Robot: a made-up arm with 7 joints.
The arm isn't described. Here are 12 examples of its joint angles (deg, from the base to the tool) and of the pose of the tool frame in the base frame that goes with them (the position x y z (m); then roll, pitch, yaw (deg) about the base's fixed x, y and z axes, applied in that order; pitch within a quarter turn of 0, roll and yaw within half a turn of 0).
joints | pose
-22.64 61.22 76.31 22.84 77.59 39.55 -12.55 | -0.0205 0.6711 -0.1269 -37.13 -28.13 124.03
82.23 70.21 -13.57 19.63 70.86 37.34 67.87 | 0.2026 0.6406 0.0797 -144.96 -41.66 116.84
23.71 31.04 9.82 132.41 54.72 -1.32 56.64 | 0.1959 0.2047 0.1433 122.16 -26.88 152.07
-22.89 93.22 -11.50 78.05 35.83 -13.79 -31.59 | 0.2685 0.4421 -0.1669 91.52 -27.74 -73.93
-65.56 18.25 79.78 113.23 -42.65 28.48 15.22 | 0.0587 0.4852 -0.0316 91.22 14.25 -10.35
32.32 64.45 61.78 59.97 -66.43 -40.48 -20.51 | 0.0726 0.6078 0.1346 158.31 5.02 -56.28
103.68 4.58 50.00 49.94 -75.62 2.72 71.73 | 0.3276 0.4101 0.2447 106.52 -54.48 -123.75
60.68 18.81 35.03 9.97 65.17 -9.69 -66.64 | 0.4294 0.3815 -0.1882 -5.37 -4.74 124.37
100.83 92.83 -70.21 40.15 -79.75 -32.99 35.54 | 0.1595 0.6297 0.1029 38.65 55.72 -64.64
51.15 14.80 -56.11 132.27 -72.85 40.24 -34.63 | 0.0970 -0.0142 0.0944 -172.33 4.23 -125.80
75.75 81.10 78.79 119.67 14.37 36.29 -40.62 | -0.2490 0.2530 0.1200 -82.84 5.12 -110.27
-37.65 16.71 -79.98 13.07 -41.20 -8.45 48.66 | -0.2953 0.2628 -0.4038 -82.90 -21.94 -113.51
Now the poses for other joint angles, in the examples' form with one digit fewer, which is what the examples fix.
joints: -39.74 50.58 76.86 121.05 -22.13 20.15 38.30
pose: 0.177 0.373 0.113 90.4 -6.7 -59.8
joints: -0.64 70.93 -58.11 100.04 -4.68 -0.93 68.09
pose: 0.166 0.219 -0.301 -32.4 -25.7 -100.5
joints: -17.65 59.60 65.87 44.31 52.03 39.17 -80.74
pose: 0.079 0.652 -0.058 56.6 -53.8 89.3
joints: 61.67 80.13 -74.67 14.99 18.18 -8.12 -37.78
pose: 0.156 0.665 -0.059 121.0 -8.1 -30.6
